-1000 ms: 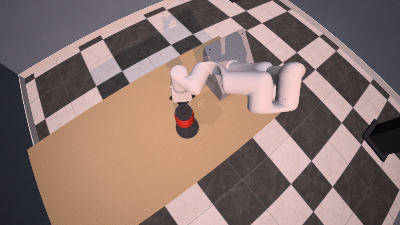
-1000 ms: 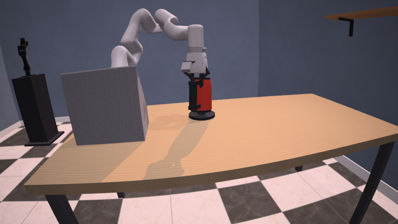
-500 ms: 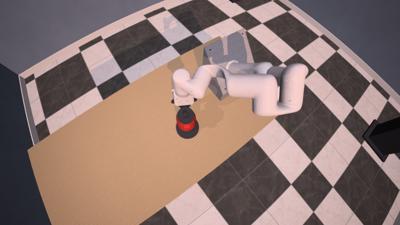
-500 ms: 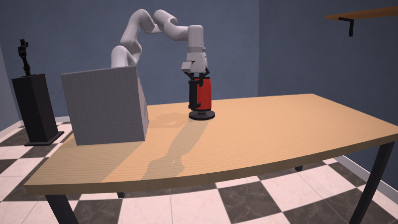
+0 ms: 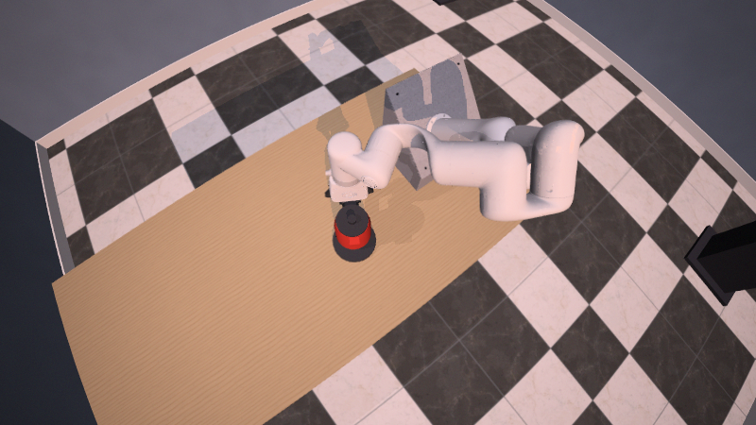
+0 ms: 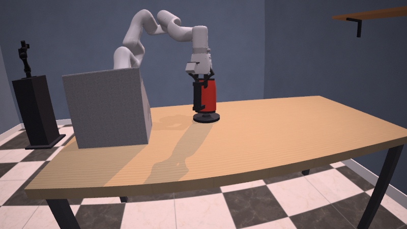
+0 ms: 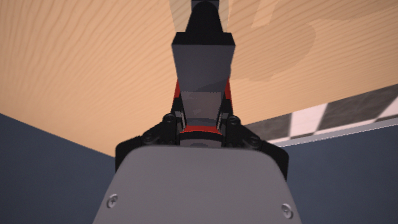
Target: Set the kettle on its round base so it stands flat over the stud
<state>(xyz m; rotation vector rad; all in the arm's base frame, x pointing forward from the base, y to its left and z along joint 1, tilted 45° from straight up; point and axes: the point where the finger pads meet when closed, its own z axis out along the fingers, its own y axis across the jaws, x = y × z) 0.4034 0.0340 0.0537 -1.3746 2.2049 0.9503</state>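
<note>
The kettle is 10 mm ahead of my hand, 20 mm to the left of it and 60 mm below it. Round my hand: round black base: 30 mm ahead, 60 mm to the left, 200 mm below.
</note>
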